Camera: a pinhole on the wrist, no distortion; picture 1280 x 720 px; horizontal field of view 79.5 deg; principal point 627.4 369.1 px. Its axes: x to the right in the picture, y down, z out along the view. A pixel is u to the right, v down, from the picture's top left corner.
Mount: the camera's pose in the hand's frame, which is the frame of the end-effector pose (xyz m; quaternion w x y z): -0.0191 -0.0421 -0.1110 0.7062 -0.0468 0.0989 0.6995
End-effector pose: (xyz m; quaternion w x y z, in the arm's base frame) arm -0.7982 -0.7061 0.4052 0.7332 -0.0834 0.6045 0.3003
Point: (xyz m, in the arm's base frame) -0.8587 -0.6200 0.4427
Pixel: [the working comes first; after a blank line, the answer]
In the camera's frame: 0.1271 0.0029 0.1410

outside the picture
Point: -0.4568 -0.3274 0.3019
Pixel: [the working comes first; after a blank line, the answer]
In the camera's frame: 0.0216 -0.2316 0.5892

656 67
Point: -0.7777 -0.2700 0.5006
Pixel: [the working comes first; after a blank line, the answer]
In the camera's frame: 0.3222 -0.0462 0.4442

1186 289
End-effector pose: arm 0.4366 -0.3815 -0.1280 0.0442 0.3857 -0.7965 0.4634
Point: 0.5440 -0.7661 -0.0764
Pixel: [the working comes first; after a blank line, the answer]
In the camera's frame: -0.2497 -0.1595 0.3790

120 45
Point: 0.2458 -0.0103 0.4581
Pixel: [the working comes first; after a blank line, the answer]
In the camera's frame: -0.0254 -0.2329 -0.5645

behind the camera
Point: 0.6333 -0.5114 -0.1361
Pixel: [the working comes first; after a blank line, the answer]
In the camera's frame: -0.1701 0.0648 0.2385

79 578
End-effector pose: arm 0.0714 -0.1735 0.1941 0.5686 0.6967 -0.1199 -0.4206
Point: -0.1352 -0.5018 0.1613
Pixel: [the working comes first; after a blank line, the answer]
In the camera's frame: -0.0458 -0.0817 0.4956

556 242
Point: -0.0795 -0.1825 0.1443
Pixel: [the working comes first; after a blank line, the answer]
In the camera's frame: -0.0919 0.0613 0.2079

287 596
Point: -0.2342 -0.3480 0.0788
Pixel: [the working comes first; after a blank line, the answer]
In the camera's frame: -0.1901 0.0361 0.4209

280 435
